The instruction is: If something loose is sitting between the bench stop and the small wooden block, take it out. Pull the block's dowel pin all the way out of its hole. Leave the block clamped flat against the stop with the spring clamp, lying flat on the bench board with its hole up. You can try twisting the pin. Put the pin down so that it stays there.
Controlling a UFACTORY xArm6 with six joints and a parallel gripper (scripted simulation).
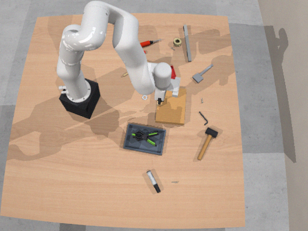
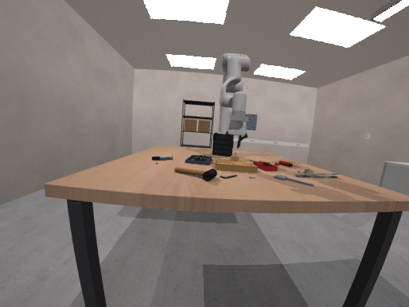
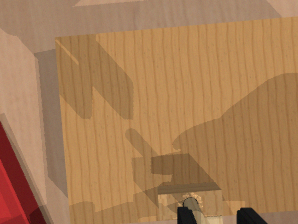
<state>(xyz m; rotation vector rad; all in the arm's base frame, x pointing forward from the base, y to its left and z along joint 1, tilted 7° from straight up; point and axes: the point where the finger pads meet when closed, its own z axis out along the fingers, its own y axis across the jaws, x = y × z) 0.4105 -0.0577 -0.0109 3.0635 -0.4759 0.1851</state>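
Right now my hand is 18 cm to the left of the dark grey tray, 12 cm above it and 11 cm past it. Also, from my hand: small wooden block (8 cm below, 1 cm to the left); red tray (18 cm to the left, 12 cm below, 4 cm ahead); dowel pin (7 cm below, 1 cm to the left).
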